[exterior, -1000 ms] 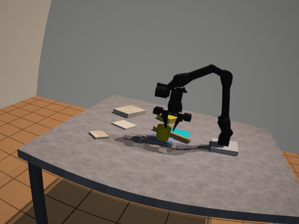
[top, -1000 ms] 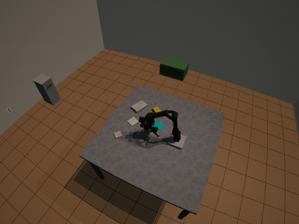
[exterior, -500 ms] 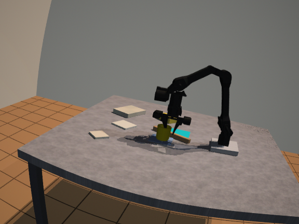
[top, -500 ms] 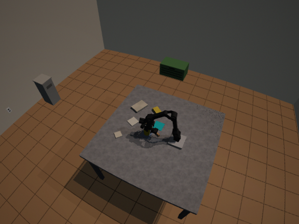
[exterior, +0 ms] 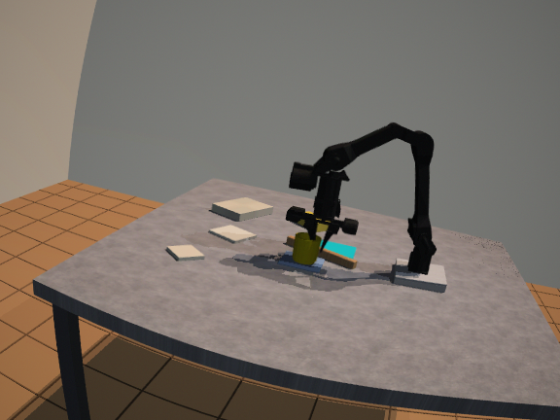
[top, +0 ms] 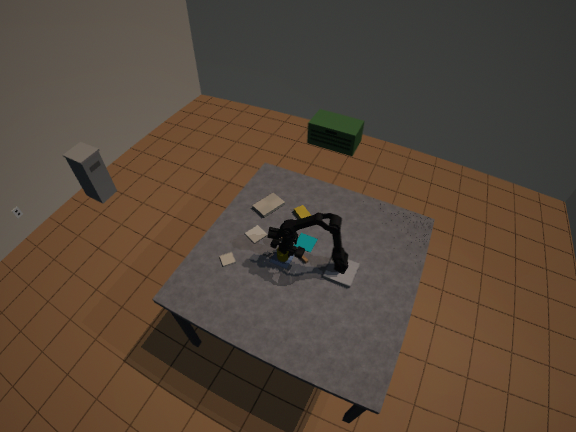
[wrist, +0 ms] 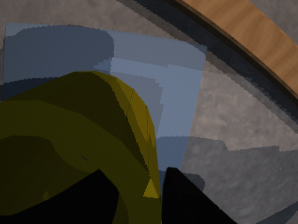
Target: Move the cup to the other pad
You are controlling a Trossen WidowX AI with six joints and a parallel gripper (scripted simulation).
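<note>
My gripper tip is 20 mm short of the cup. Round my gripper tip: blue pad (30 mm ahead, 10 mm to the left, 50 mm below); then marble (30 mm ahead, 10 mm to the left, 20 mm below); then wooden bar (10 mm ahead, 80 mm to the right, 40 mm below).
</note>
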